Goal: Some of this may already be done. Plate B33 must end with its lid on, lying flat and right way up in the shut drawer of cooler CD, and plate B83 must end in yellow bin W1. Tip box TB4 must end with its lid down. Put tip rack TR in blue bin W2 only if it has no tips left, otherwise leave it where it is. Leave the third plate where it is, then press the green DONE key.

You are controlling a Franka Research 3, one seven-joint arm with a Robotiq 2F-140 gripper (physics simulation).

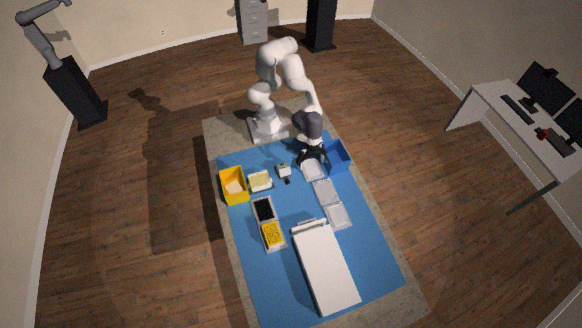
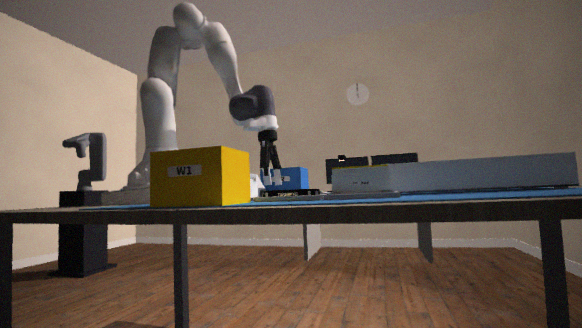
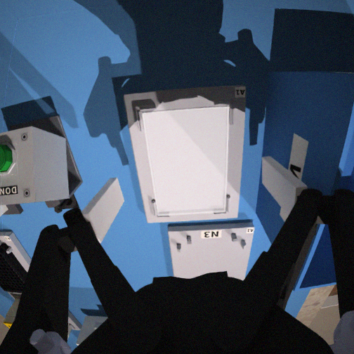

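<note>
My gripper [image 1: 312, 158] [image 2: 272, 177] [image 3: 189, 179] is open and empty, low over a white-topped plate [image 1: 313, 170] [image 3: 185, 160]; its fingers stand apart on either side of it. No plate label is readable. Yellow bin W1 [image 1: 237, 197] [image 2: 185, 187] holds a white flat piece [image 1: 233, 187]. A black-topped rack [image 1: 264, 209] shows no yellow tips. A box with a pale yellow top [image 1: 260, 180] stands beside W1; another box with a bright yellow top [image 1: 272, 234] stands beyond the black rack. The white cooler [image 1: 327, 270] has its front [image 1: 309, 227] against its body. The green DONE key [image 1: 282, 164] [image 3: 6, 157] stands left of my gripper.
Blue bin W2 [image 1: 337, 162] [image 2: 297, 179] stands close to my right finger. The nest marked N3 [image 1: 326, 192] [image 3: 212, 257] lies beside the plate under me, and a further nest [image 1: 345, 223] with a pale plate-like piece [image 1: 337, 215] lies near the cooler.
</note>
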